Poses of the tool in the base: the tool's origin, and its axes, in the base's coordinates. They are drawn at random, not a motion.
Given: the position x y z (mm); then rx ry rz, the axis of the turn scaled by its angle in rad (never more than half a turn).
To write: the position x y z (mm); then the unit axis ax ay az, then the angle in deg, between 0 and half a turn. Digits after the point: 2 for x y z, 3 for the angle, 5 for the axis.
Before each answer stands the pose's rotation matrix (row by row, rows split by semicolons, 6 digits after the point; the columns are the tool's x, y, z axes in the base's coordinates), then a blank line. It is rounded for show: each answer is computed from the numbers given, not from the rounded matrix.
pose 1, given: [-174.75 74.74 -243.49 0.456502 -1.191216 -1.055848]
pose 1, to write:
-0.002602 0.420121 -0.907464; -0.850467 0.476420 0.223003; 0.526022 0.772348 0.356059

[-174.75 74.74 -243.49 0.27567 -0.71935 -0.63760 94.880]
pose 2, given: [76.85 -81.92 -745.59 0.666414 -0.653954 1.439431]
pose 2, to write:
0.028229 -0.999593 -0.004228; 0.660739 0.021833 -0.750298; 0.750084 0.018387 0.661086

[76.85 -81.92 -745.59 0.38841 -0.38115 0.83896 98.304]
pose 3, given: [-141.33 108.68 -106.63 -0.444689 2.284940 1.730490]
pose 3, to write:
-0.924765 -0.380460 0.007748; -0.095644 0.252087 0.962966; -0.368324 0.889776 -0.269510

[-141.33 108.68 -106.63 -0.15331 0.78776 0.59660 166.190]
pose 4, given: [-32.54 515.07 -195.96 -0.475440 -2.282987 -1.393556]
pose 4, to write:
-0.852520 0.492560 -0.174910; 0.069576 0.438590 0.895990; 0.518043 0.751680 -0.408177

[-32.54 515.07 -195.96 -0.17501 -0.84038 -0.51297 155.651]
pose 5, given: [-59.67 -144.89 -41.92 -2.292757 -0.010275 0.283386]
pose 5, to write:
0.974780 -0.083244 -0.207060; 0.098020 -0.673834 0.732352; -0.200488 -0.734179 -0.648681

[-59.67 -144.89 -41.92 -0.99244 -0.00445 0.12267 132.366]
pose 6, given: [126.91 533.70 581.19 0.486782 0.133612 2.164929]
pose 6, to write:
-0.529886 -0.752838 0.390456; 0.795137 -0.601134 -0.079969; 0.294920 0.268091 0.917142

[126.91 533.70 581.19 0.21898 0.06010 0.97388 127.368]
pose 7, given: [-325.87 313.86 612.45 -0.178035 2.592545 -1.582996]
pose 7, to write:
-0.988298 -0.048167 0.144733; -0.150752 0.453196 -0.878571; -0.023275 -0.890109 -0.455154

[-325.87 313.86 612.45 -0.05851 0.85202 -0.52024 174.342]
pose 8, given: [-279.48 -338.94 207.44 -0.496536 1.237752 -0.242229]
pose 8, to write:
0.319202 -0.088455 0.943550; -0.437614 0.869369 0.229545; -0.840597 -0.486182 0.238795

[-279.48 -338.94 207.44 -0.36632 0.91316 -0.17871 77.662]
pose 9, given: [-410.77 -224.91 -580.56 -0.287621 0.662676 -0.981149]
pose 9, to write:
0.381633 0.671710 0.634951; -0.839867 0.538856 -0.065256; -0.385980 -0.508370 0.769792

[-410.77 -224.91 -580.56 -0.23606 0.54389 -0.80527 69.810]
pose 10, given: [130.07 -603.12 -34.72 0.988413 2.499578 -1.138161]
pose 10, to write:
-0.748821 0.658880 -0.071726; 0.486683 0.473179 -0.734330; -0.449896 -0.584790 -0.674992

[130.07 -603.12 -34.72 0.33862 0.85633 -0.38992 167.243]
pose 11, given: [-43.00 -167.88 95.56 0.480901 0.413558 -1.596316]
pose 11, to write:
-0.056529 0.996590 -0.060099; -0.842046 -0.079932 -0.533450; -0.536435 0.020451 0.843693

[-43.00 -167.88 95.56 0.27997 0.24076 -0.92933 98.417]
